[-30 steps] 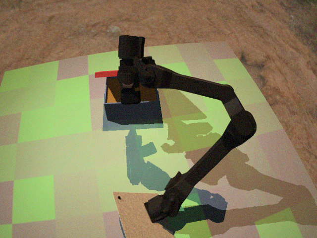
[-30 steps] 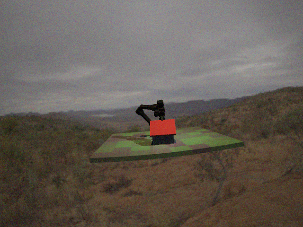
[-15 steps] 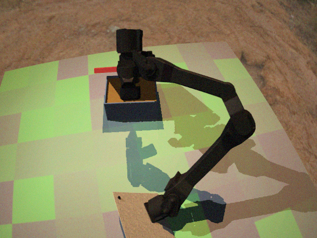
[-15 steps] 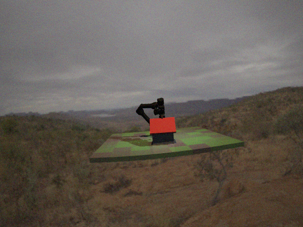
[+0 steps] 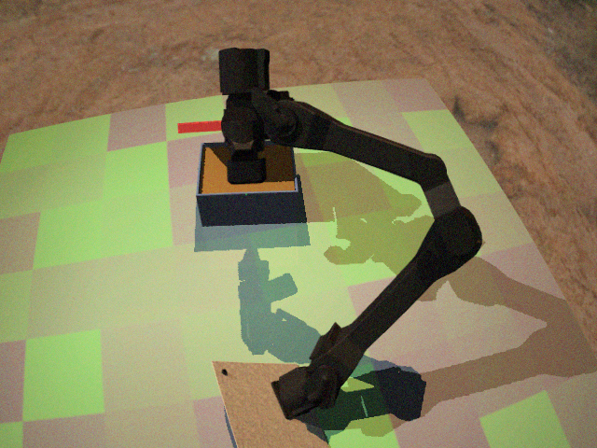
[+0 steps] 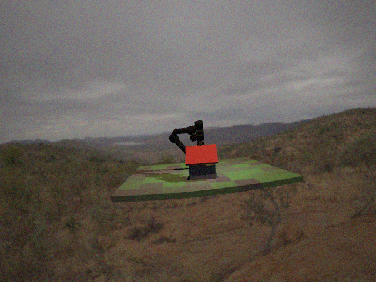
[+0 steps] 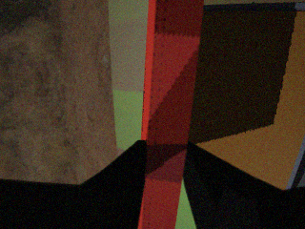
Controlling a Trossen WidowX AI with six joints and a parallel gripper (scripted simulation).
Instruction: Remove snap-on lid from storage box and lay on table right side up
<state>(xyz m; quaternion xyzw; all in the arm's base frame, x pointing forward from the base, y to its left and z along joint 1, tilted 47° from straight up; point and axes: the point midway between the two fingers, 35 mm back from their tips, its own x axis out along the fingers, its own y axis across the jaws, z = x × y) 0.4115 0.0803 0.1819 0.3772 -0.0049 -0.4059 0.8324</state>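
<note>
The red lid is 6 cm ahead of my gripper tip, 5 cm below it and 2 cm to the right of it. The rest, counted from my gripper tip: storage box: 19 cm below, 3 cm ahead, 1 cm to the right.
</note>
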